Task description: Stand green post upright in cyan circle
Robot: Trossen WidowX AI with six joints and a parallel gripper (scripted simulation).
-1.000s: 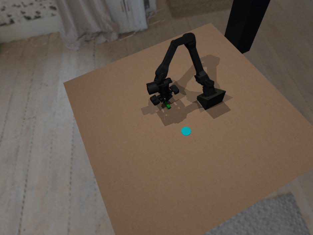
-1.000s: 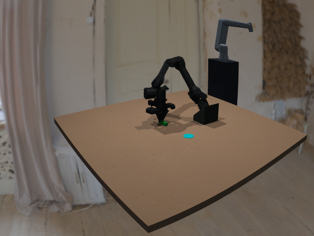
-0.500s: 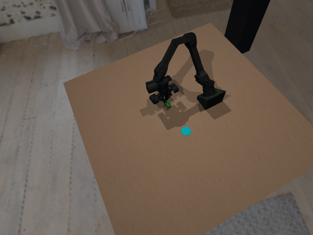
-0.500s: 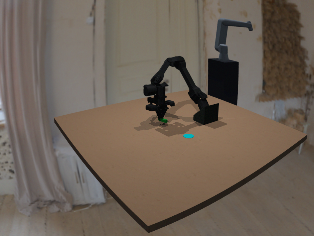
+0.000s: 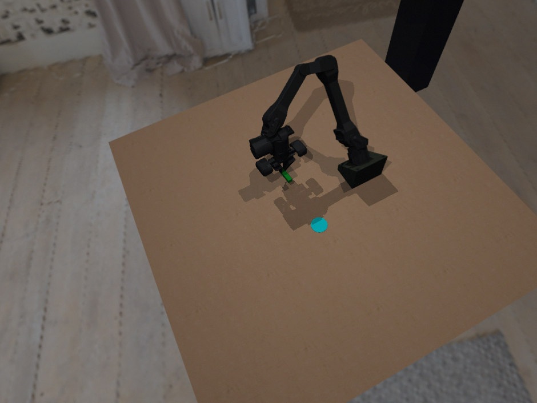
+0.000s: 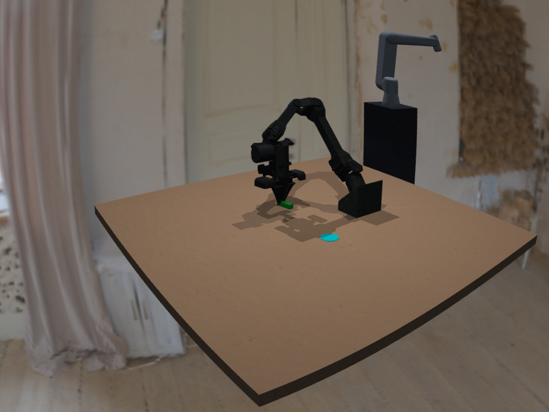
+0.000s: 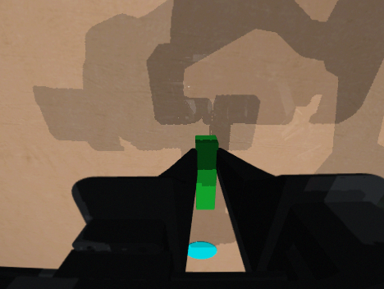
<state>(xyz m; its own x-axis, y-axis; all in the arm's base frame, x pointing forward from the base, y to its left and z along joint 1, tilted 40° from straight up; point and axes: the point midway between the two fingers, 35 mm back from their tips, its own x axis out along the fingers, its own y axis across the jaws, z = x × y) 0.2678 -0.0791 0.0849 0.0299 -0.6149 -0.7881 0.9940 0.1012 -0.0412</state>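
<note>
My gripper tip is now 24 cm to the right of the cyan circle, 5 cm above it and 2 cm past it. Also, from my gripper tip: green post (2 cm to the left).
</note>
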